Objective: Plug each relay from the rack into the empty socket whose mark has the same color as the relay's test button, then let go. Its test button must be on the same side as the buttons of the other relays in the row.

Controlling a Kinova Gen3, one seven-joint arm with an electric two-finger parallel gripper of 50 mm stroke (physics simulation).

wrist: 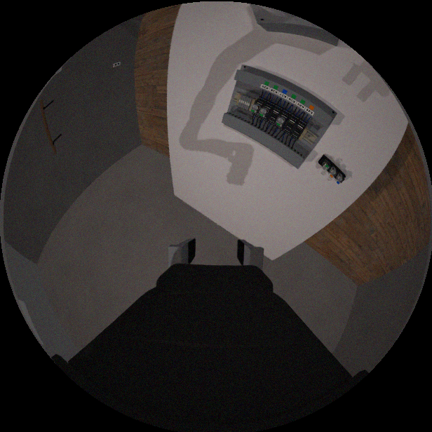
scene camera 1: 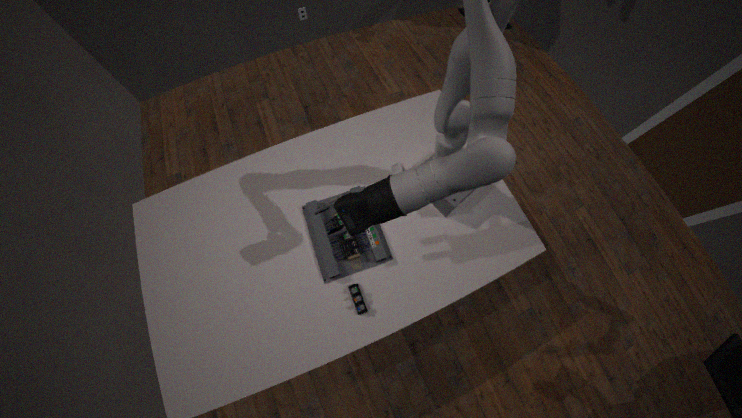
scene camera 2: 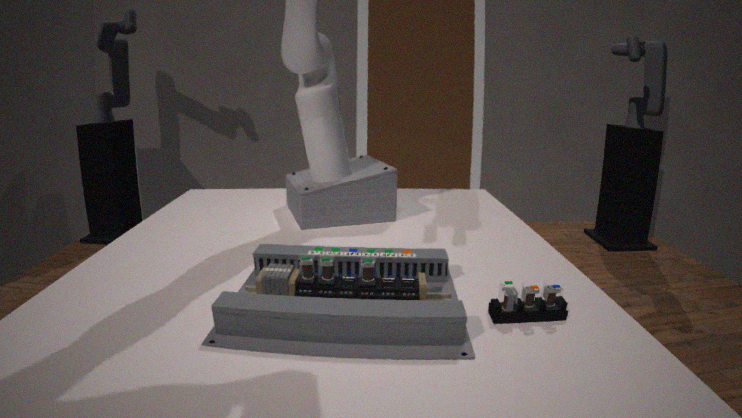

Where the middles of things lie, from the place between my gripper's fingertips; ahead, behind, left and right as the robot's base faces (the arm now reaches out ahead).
I see my gripper 43 cm above the grey panel point(scene camera 2: 357, 351), 8 cm to the left of it and 5 cm past it. From my hand the other things lie so: black rack point(scene camera 2: 494, 310) (42 cm below, 17 cm to the left).
